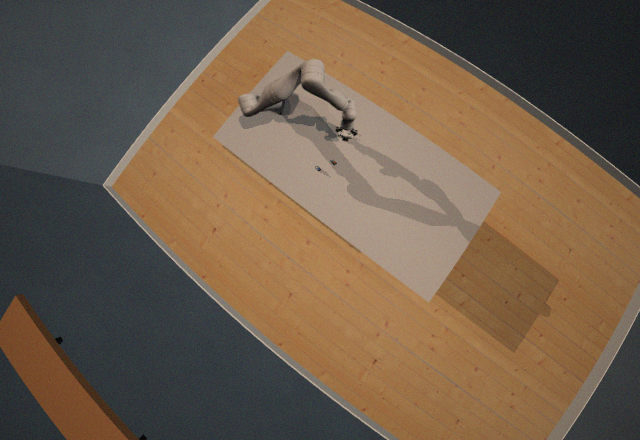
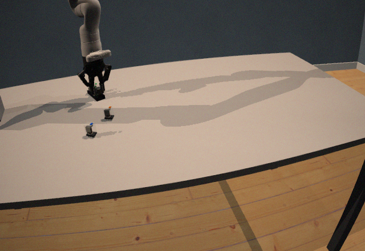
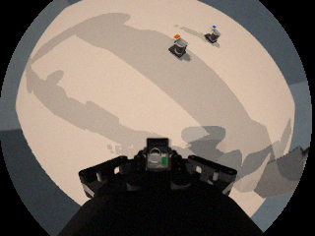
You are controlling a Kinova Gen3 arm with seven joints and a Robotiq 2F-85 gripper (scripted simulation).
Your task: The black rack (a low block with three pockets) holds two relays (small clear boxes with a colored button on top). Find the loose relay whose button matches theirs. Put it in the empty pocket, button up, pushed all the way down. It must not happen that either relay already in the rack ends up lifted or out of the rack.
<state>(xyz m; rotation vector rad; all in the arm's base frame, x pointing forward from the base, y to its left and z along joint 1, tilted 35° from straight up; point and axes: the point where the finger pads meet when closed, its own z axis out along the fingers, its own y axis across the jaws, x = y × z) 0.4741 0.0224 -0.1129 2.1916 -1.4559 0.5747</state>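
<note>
The black rack lies 30 mm to the left of my hand, 30 mm below it and 10 mm behind it.
</note>
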